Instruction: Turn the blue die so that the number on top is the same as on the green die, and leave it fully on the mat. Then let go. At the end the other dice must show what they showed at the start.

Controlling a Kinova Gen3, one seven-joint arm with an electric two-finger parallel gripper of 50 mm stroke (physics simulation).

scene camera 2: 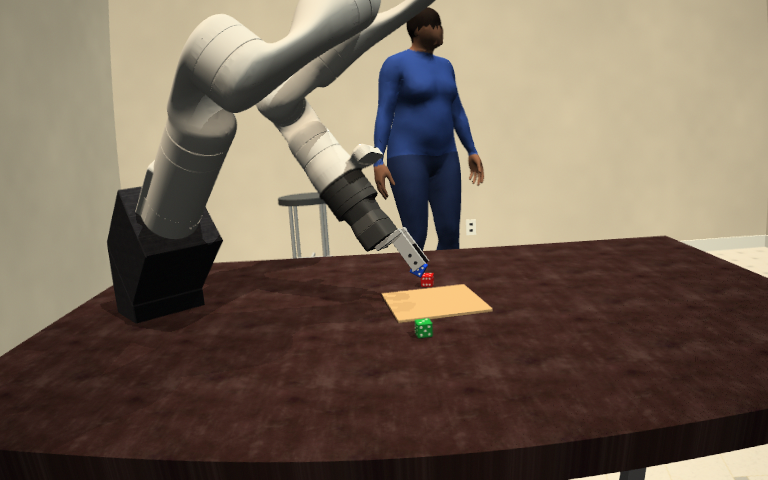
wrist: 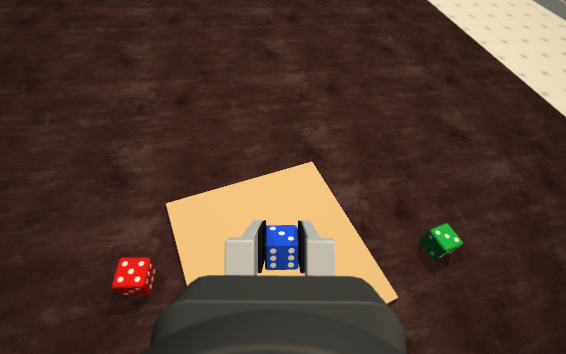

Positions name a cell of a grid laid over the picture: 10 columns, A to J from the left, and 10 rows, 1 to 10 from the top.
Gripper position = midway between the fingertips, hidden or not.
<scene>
my gripper: scene camera 2 F6; wrist E7
tan mat: scene camera 2 F7; wrist D7
</scene>
